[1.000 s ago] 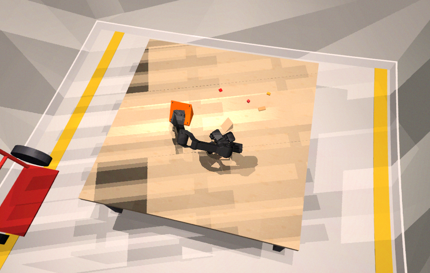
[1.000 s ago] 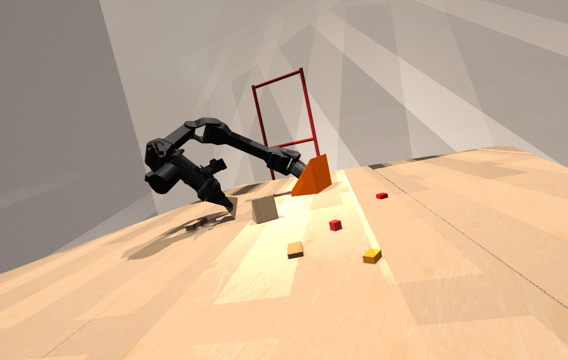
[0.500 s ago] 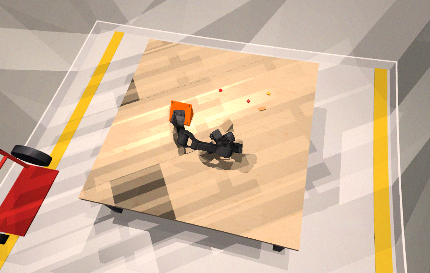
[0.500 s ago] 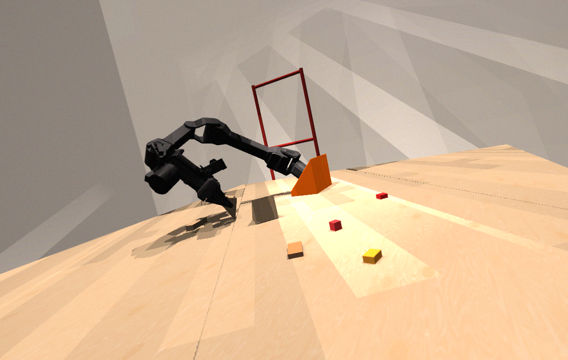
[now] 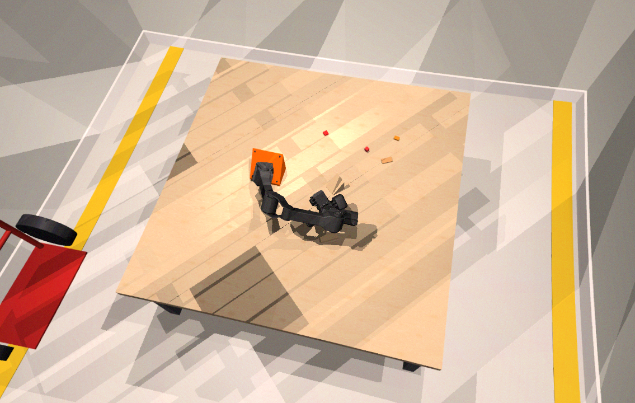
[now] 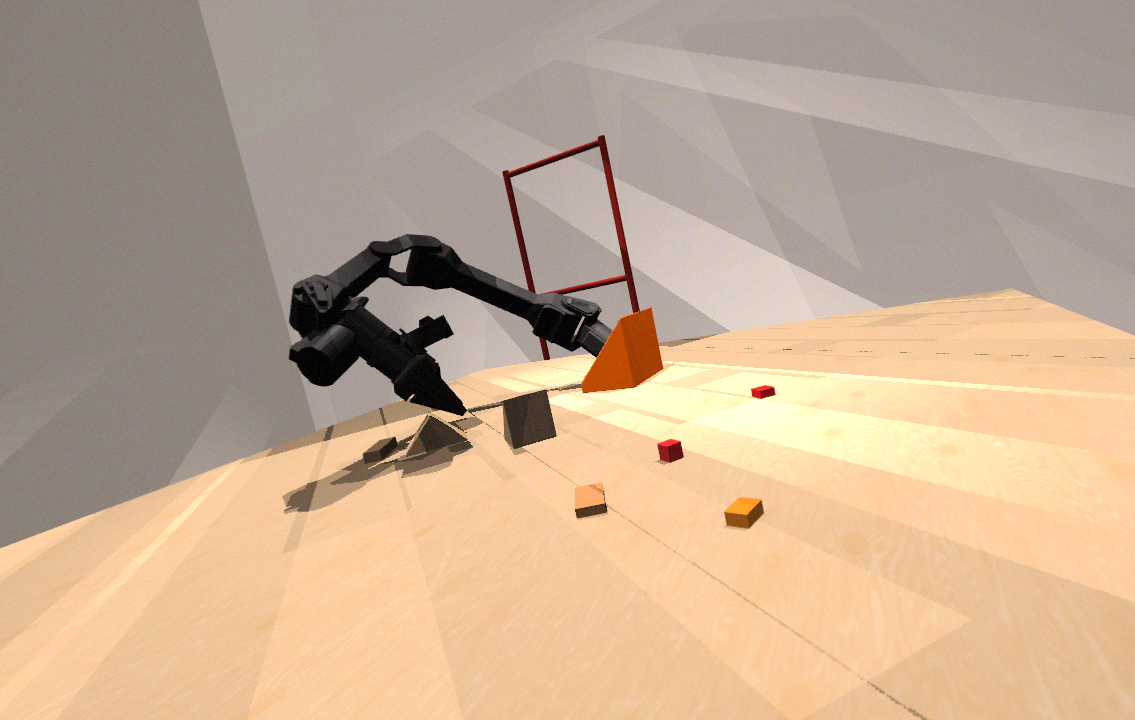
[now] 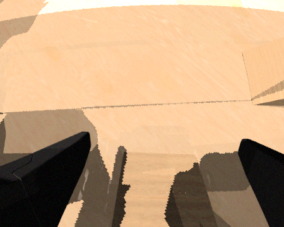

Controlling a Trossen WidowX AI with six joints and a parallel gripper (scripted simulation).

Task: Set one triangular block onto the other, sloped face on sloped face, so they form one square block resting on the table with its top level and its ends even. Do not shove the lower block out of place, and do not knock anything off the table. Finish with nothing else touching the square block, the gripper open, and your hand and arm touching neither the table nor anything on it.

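The thin flat wooden piece is 6 cm ahead of my gripper tip, 12 cm to the right of it and 3 cm below it. Round my gripper tip: orange cube (29 cm ahead, 43 cm to the left, 4 cm below).
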